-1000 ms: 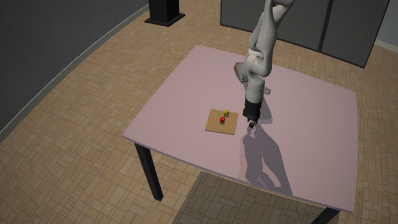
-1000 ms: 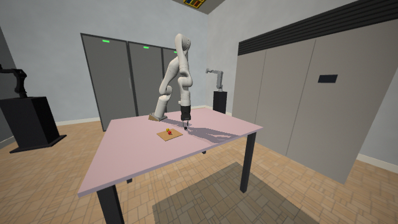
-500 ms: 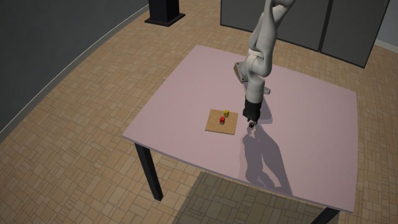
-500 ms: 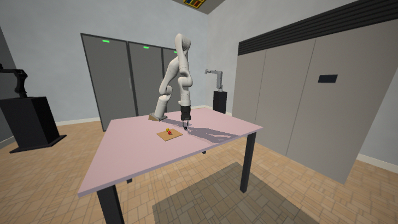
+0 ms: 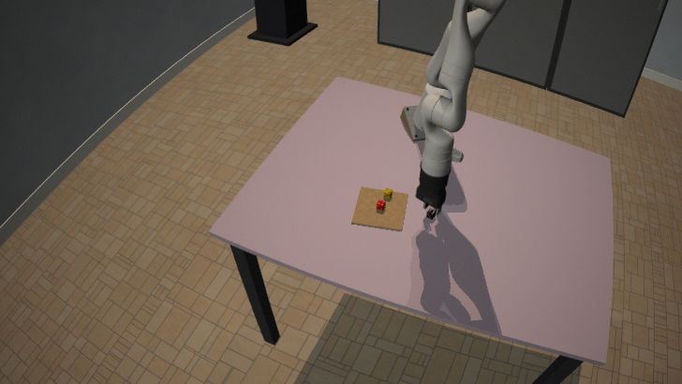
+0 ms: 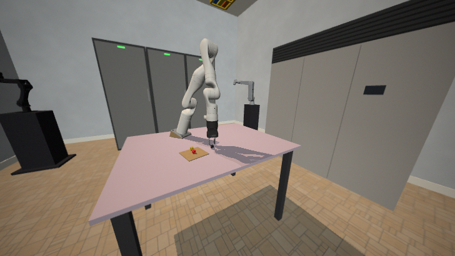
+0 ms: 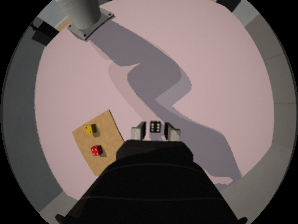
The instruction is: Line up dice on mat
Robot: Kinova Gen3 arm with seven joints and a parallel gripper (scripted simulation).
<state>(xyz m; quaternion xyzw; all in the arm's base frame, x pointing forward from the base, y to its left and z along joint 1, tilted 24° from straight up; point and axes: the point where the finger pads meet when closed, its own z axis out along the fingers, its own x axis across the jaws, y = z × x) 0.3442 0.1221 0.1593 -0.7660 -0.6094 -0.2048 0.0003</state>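
My hand is 4 cm above the black die. Also, from my hand: yellow die (14 cm to the right, 3 cm below, 1 cm behind); square mat (14 cm to the right, 4 cm below, 4 cm ahead); red die (14 cm to the right, 4 cm ahead, 3 cm below).
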